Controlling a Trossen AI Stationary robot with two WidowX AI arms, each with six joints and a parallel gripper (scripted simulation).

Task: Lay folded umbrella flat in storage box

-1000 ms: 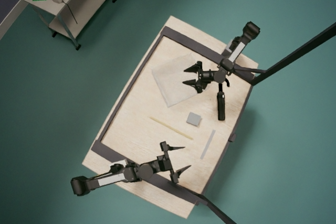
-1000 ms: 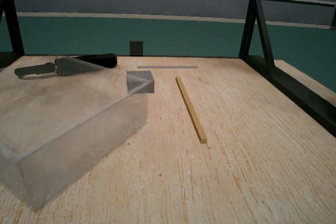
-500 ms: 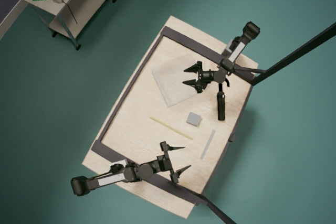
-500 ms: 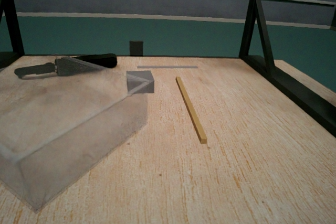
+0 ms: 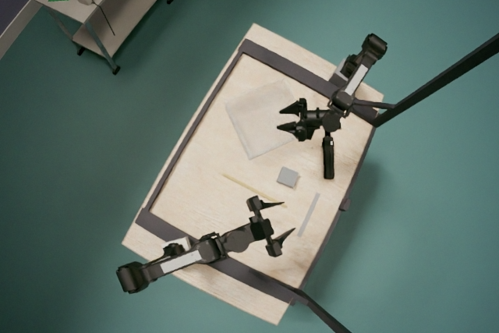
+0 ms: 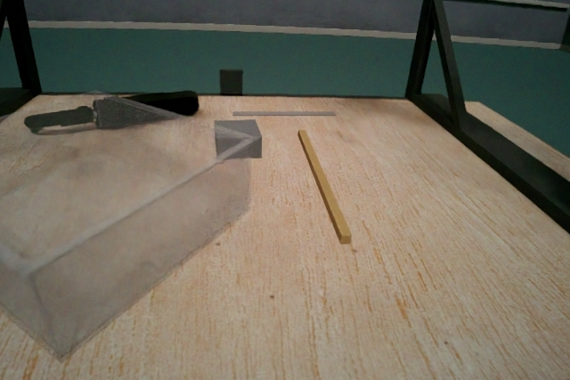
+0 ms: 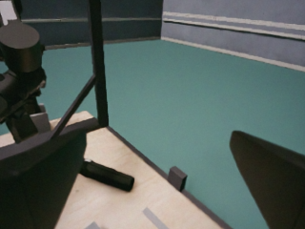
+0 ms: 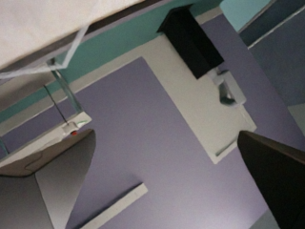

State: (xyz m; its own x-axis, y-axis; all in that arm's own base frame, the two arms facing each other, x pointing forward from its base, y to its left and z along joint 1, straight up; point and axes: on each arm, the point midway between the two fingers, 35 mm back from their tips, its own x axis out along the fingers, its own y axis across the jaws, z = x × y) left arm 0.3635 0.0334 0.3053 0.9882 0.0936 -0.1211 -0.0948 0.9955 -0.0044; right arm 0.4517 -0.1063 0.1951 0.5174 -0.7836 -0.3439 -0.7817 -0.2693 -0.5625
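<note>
My right hand is 28 cm above the folded umbrella, 22 cm past it and 16 cm to the left of it. Also, from my right hand: storage box: 25 cm below, 8 cm ahead, 3 cm to the right; then grey block: 28 cm below, 15 cm behind, 8 cm to the left; then tan stick: 29 cm below, 22 cm to the left, 9 cm behind.
</note>
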